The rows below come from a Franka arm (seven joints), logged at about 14 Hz.
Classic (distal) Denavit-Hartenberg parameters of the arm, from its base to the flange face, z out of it. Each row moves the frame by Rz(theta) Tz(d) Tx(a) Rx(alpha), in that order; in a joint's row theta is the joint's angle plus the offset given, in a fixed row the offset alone. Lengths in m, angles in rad.
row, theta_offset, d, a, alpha
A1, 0, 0.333, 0, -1.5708
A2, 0, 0, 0, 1.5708
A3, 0, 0.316, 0.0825, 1.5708
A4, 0, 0, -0.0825, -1.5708
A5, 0, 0.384, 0, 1.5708
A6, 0, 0, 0.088, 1.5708
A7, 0, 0.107, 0, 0
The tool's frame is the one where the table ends.
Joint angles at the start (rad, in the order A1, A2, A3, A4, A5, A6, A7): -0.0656 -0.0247 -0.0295 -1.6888 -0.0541 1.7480 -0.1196
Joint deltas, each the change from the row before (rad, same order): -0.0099 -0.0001 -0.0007 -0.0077 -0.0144 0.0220 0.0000; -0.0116 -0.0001 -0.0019 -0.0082 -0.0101 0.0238 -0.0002; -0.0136 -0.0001 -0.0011 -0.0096 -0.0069 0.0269 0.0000; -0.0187 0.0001 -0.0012 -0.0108 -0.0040 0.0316 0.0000; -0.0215 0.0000 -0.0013 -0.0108 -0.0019 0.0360 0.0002; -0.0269 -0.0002 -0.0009 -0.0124 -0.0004 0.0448 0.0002; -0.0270 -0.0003 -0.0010 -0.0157 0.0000 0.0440 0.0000
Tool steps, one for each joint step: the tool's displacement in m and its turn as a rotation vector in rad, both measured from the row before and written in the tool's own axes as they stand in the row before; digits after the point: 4 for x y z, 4 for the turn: 0.0006 0.0071 0.0020 -0.0165 0.0119 0.0074; 0.0004 0.0083 0.0023 -0.0128 0.0133 0.0105; 0.0004 0.0086 0.0028 -0.0102 0.0151 0.0122; 0.0002 0.0112 0.0033 -0.0086 0.0181 0.0177; 0.0002 0.0128 0.0030 -0.0079 0.0224 0.0211; 0.0002 0.0155 0.0031 -0.0088 0.0293 0.0262; -0.0008 0.0154 0.0046 -0.0087 0.0253 0.0259
